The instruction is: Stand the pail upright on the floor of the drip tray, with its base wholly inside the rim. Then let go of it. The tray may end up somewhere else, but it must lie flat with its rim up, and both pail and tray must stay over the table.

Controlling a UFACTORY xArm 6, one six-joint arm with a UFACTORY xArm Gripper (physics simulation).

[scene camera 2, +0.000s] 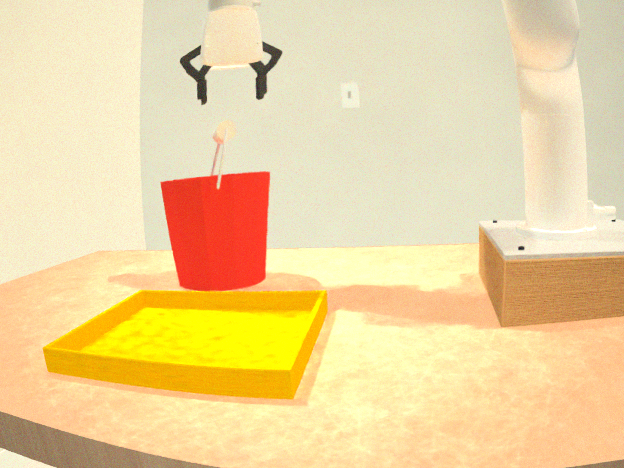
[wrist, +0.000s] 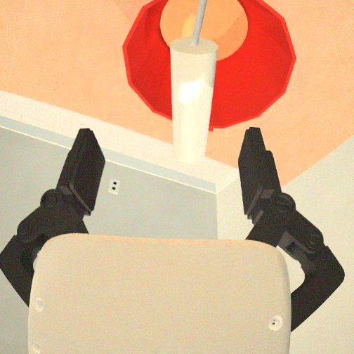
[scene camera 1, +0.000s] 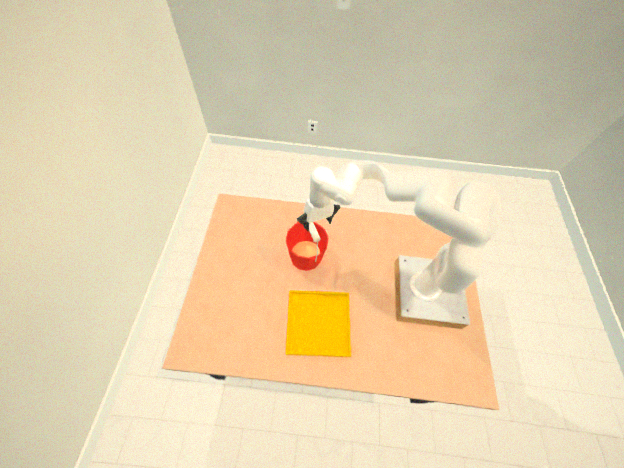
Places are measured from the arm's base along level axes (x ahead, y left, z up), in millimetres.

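Where they show: gripper, between the fingertips: (scene camera 2: 232, 100) (scene camera 1: 317, 224); arm's base, origin of its link: (scene camera 2: 556, 232) (scene camera 1: 424, 286).
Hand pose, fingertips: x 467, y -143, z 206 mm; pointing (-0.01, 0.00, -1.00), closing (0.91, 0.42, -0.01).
Note:
Things, the pixels of their top centre, and the offset from my fingertips. "*": a spot on its surface instead. Level surfaces: height alone.
- red pail, a spot on its surface: (scene camera 2: 221, 231) * dx +3, dy +71, dz -197 mm
- yellow drip tray, centre of its top: (scene camera 2: 191, 320) (scene camera 1: 318, 321) dx -31, dy +300, dz -259 mm
- wooden table, height of its surface: dz -285 mm
The red pail (scene camera 1: 305, 262) (scene camera 2: 221, 231) (wrist: 240, 90) stands upright on the table, behind the tray in the scene camera 2 view. Its pale handle grip (scene camera 1: 314, 231) (scene camera 2: 226, 129) (wrist: 190, 100) is raised above its mouth on thin wires. The yellow drip tray (scene camera 1: 287, 322) (scene camera 2: 171, 375) lies flat with its rim up, apart from the pail; it does not show in the wrist view. My gripper (scene camera 1: 318, 224) (scene camera 2: 231, 99) (wrist: 168, 142) is open and empty, pointing down above the handle grip. In the wrist view the grip appears between the two finger lines, nearer the right finger.
The wooden table (scene camera 1: 226, 302) (scene camera 2: 428, 377) (wrist: 50, 50) carries everything. The robot's base block (scene camera 1: 433, 316) (scene camera 2: 559, 292) stands at the table's right side in both scene views. Walls rise beyond the table.

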